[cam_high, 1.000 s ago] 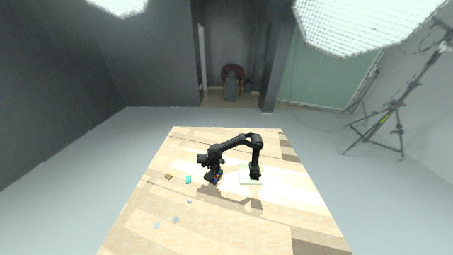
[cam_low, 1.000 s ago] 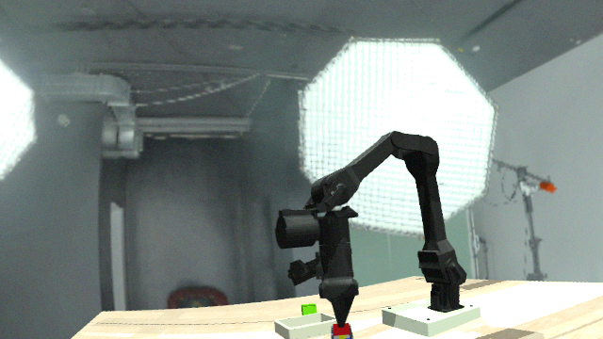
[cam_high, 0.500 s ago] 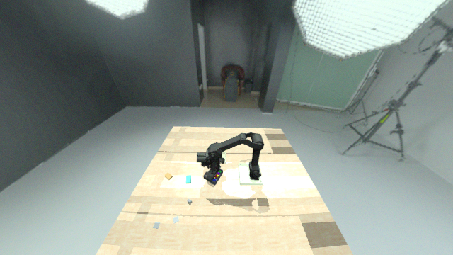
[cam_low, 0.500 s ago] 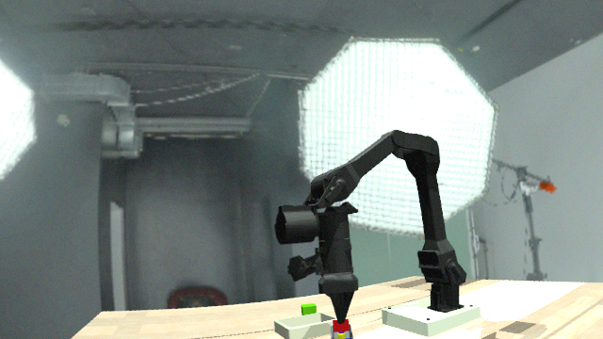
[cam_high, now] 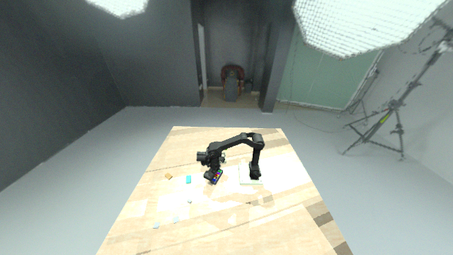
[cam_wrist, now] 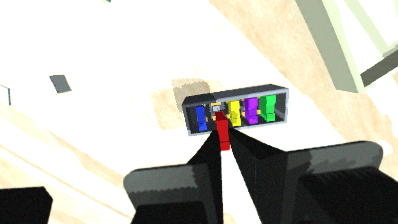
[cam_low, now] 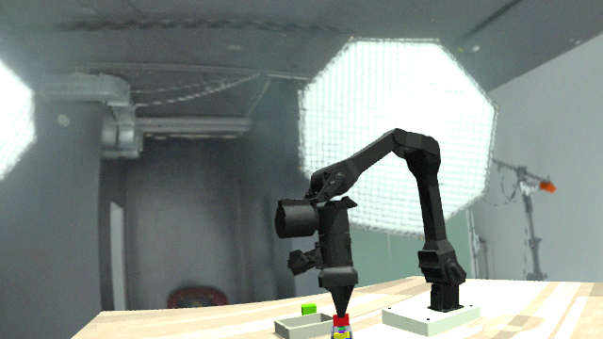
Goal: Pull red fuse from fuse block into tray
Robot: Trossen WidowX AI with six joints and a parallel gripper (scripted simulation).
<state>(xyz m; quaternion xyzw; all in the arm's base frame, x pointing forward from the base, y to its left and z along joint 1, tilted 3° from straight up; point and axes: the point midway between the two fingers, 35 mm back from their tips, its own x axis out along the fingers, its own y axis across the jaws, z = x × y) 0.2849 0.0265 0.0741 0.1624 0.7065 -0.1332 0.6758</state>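
Now: the pale tray 20 cm to the right of my gripper tip and 7 cm below it.
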